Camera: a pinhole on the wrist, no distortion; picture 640 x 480 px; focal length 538.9 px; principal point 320.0 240.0 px. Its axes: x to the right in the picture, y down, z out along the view. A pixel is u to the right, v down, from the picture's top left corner.
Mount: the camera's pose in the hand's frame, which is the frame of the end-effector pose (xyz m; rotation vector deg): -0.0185 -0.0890 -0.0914 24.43 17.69 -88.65
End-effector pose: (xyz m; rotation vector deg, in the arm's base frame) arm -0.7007 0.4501 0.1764 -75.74 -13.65 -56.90
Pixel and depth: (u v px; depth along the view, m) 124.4 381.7 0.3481
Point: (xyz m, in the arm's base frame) -0.6649 0.6872 0.3821
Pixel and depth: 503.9 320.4 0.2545
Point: -0.8649 0.5580 0.4016
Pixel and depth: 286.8 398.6 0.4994
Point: -0.7135 0.7621 0.5468
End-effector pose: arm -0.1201 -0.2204 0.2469 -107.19 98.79 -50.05
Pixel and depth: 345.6 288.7 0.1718
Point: 0.0441 -0.1895 0.3251
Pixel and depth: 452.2 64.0 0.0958
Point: -0.0272 -0.1445 0.3582
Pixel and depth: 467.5 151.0 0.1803
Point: 0.0609 -0.1386 0.3558
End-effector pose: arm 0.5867 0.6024 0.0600 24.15 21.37 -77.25
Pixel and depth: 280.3 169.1 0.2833
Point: 0.3817 0.5517 0.2279
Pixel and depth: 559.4 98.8 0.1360
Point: 0.3752 0.6226 0.0754
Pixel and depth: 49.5 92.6 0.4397
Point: 0.4759 0.5410 0.4775
